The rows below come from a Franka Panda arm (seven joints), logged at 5 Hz.
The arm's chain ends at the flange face. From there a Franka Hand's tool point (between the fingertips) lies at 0.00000 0.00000 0.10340 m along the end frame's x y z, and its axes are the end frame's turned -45 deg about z.
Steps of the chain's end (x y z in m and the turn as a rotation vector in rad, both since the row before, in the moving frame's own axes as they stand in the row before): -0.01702, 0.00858, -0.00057, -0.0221, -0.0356, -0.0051; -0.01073, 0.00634, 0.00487, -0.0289, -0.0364, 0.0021; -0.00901, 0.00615, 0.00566, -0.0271, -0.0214, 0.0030; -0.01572, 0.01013, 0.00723, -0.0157, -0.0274, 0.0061; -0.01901, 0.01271, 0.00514, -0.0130, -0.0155, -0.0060
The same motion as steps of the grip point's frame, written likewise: -0.02232, -0.00694, -0.00066, 0.0095, -0.0408, -0.0051; -0.01684, -0.00366, 0.00476, 0.0053, -0.0462, 0.0021; -0.01427, -0.00161, 0.00560, -0.0040, -0.0343, 0.0030; -0.02143, -0.00482, 0.00718, 0.0083, -0.0305, 0.0061; -0.02451, -0.00463, 0.00512, 0.0018, -0.0202, -0.0060
